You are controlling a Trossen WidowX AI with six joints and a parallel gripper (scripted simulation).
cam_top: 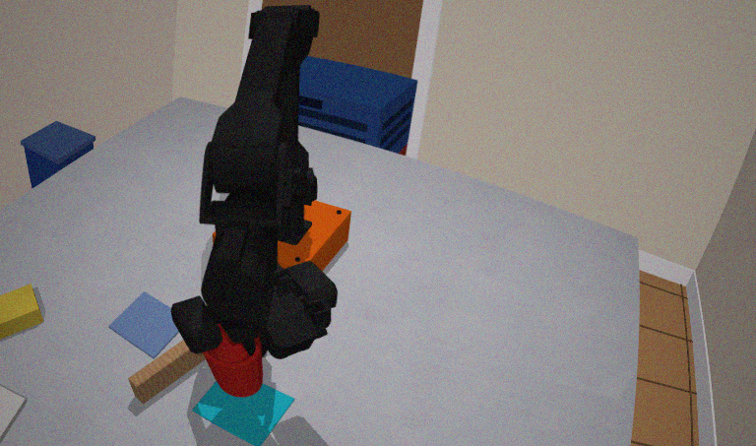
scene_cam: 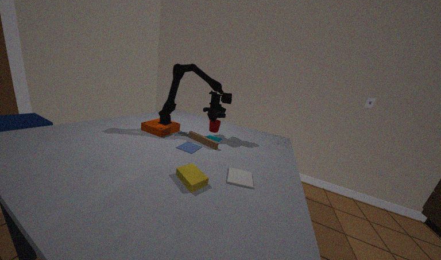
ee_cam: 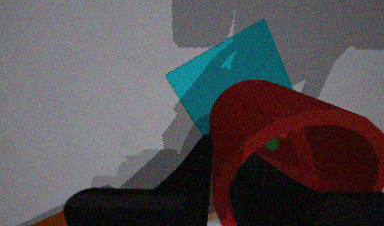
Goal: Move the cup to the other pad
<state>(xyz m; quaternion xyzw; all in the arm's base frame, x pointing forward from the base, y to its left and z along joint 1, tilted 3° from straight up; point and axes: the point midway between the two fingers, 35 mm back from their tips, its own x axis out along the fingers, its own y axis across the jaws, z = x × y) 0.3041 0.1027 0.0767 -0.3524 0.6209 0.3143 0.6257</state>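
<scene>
Right now the green marble is 3 cm ahead of my gripper tip, 4 cm to the right of it and 2 cm below it. The rest, counted from my gripper tip: wooden bar: 12 cm to the right, 8 cm below; red cup: 2 cm ahead, 2 cm to the right; cyan pad: 2 cm ahead, 2 cm to the right, 10 cm below.
</scene>
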